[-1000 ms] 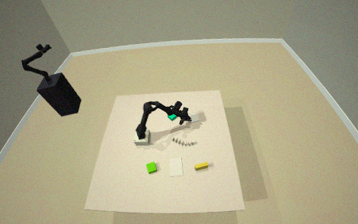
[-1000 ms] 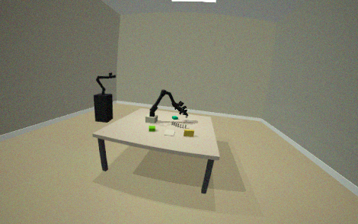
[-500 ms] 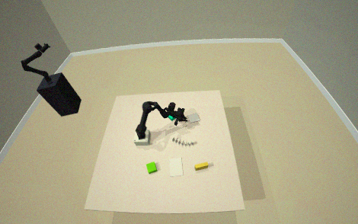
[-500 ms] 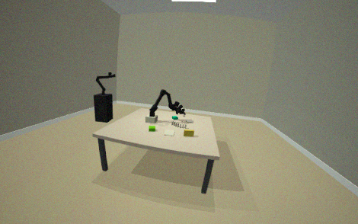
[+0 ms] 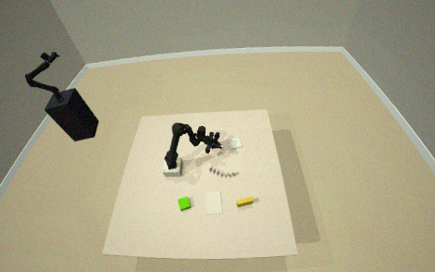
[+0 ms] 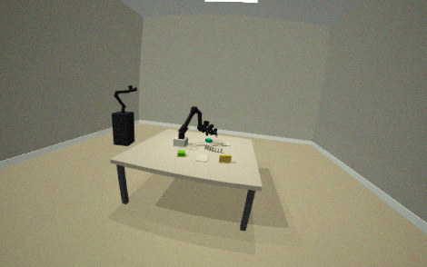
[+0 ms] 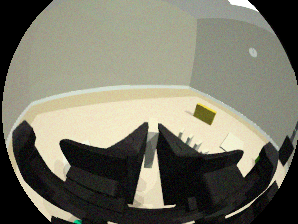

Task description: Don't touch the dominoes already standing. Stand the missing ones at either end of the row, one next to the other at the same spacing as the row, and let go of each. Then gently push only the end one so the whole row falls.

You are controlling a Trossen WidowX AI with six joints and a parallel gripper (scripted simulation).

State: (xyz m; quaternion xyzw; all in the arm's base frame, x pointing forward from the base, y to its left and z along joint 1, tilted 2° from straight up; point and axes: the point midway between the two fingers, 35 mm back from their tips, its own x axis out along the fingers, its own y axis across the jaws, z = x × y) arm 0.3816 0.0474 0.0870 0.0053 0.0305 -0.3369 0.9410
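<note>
The white tile lies 15 cm below my gripper tip, 13 cm ahead of it and 12 cm to the left of it. From my gripper tip the other things lie so: white pad (36 cm to the right, 15 cm below, 15 cm behind); yellow block (41 cm to the right, 12 cm below, 6 cm ahead); teal block (19 cm to the left, 14 cm below, 9 cm behind).
</note>
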